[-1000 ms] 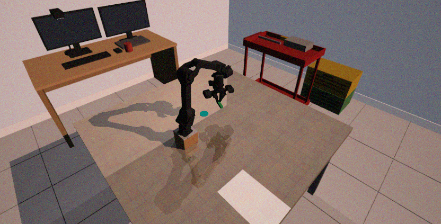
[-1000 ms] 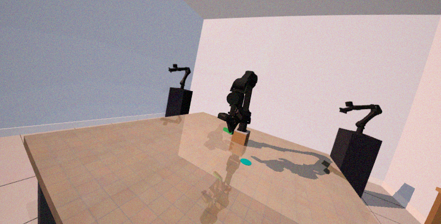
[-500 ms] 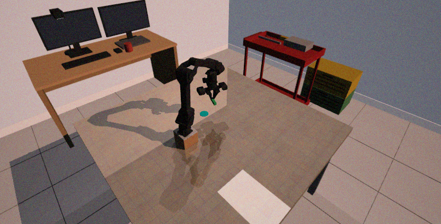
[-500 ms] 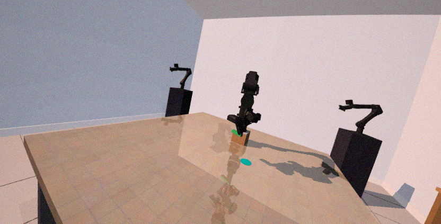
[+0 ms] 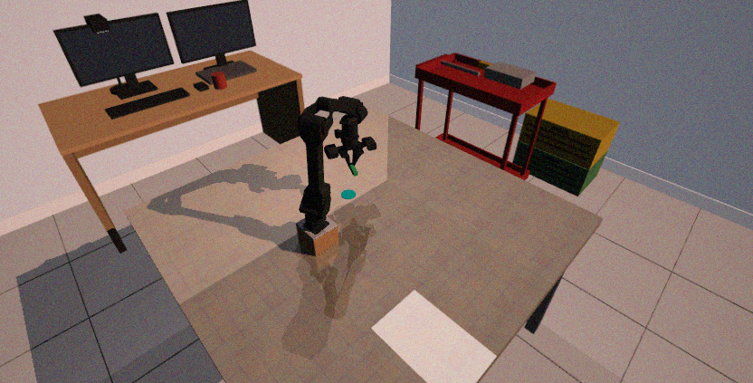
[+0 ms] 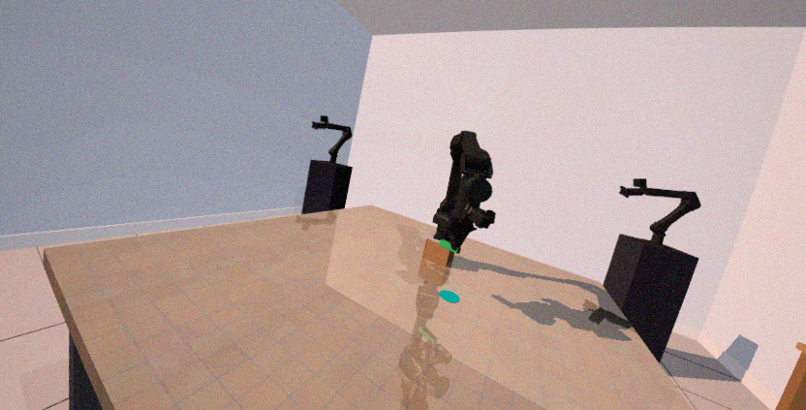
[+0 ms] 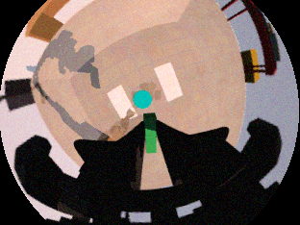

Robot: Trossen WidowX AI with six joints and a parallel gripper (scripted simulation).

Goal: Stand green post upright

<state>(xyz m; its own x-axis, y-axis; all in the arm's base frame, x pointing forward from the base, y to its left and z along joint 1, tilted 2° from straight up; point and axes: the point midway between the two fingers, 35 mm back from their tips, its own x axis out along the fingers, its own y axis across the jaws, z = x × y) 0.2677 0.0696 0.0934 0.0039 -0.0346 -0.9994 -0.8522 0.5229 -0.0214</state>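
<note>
The cyan circle lies 1 cm behind my gripper tip, 2 cm to the left of it and 14 cm below it. Round my gripper tip: green post (1 cm behind, 2 cm to the right).
</note>
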